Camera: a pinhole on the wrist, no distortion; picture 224 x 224 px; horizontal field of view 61.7 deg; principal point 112.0 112.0 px. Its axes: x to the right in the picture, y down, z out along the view. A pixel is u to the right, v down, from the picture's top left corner.
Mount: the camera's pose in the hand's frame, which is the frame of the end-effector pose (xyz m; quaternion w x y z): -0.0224 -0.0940 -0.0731 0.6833 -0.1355 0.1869 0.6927
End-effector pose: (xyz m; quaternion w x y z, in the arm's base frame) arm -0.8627 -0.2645 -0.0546 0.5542 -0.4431 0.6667 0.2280
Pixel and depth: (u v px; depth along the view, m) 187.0 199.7 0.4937
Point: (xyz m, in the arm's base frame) -0.9602 0.2007 0.0167
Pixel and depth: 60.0 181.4 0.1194
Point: -0.7760 -0.2396 -0.0019
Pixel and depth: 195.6 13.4 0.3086
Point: -0.9318 -0.1308 -0.2692
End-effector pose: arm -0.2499 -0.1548 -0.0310 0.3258 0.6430 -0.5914 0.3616
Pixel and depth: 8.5 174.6 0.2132
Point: -0.1348 -0.2539 -0.1862
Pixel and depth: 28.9 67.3 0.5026
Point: -0.1369 -0.6152 -0.1584
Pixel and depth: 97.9 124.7 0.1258
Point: -0.2009 -0.1764 -0.0726
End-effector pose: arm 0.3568 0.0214 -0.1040 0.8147 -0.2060 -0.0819 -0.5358
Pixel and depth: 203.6 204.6 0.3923
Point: 0.5236 0.3585 -0.0492
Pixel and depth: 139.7 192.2 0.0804
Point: 0.2921 0.0468 -0.1141
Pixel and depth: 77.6 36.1 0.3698
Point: 0.4525 0.0122 0.1975
